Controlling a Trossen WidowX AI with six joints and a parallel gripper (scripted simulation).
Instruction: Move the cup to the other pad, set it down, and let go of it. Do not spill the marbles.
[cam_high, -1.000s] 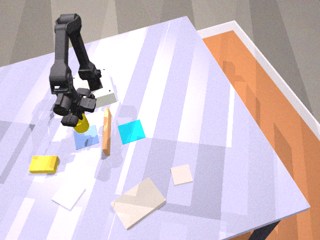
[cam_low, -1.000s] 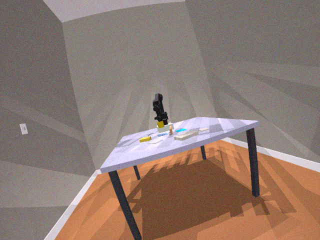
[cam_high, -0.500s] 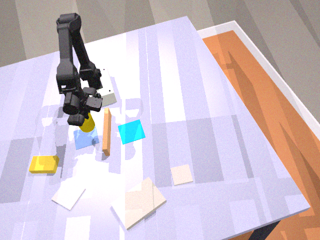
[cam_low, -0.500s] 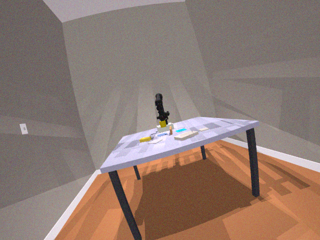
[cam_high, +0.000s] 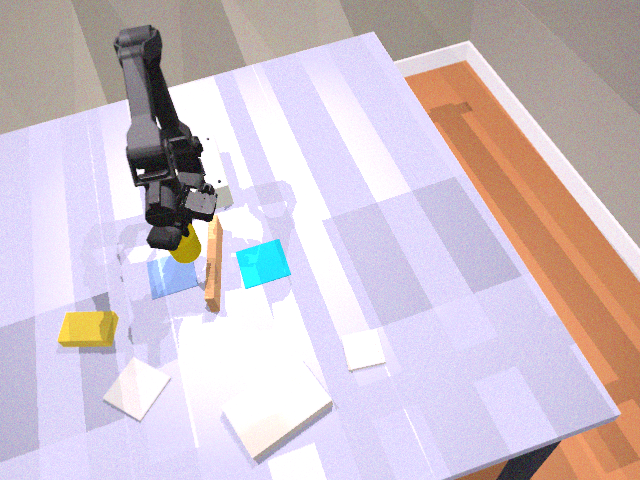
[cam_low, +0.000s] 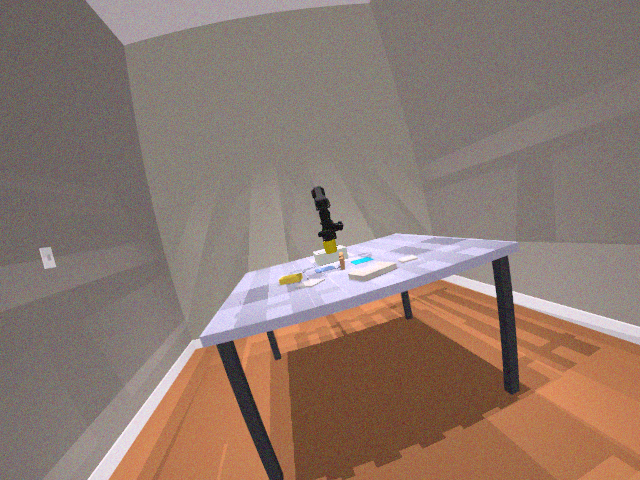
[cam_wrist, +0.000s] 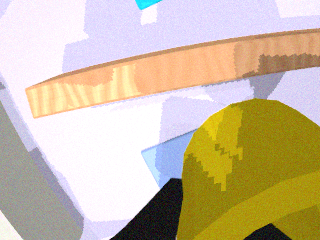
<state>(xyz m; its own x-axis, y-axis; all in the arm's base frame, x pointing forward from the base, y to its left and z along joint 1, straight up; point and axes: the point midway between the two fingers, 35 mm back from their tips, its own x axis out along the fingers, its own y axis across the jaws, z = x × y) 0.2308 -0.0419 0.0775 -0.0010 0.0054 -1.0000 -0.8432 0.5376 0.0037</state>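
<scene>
Right now my gripper tip is 60 mm short of the cyan pad, 130 mm to the right of it and 120 mm above it. From my gripper tip the other things lie so: wooden bar 30 mm ahead, 30 mm to the left, 100 mm below; then yellow cup 20 mm ahead, 20 mm to the right; then pale blue pad 70 mm to the right, 120 mm below.
</scene>
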